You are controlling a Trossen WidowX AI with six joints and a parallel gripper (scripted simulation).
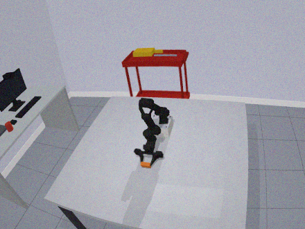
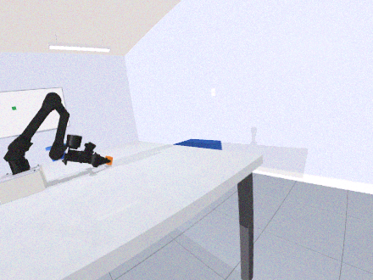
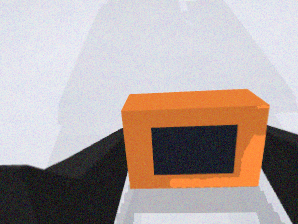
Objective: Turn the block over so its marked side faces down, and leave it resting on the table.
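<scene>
My gripper tip is now 1 cm past the orange block.
</scene>
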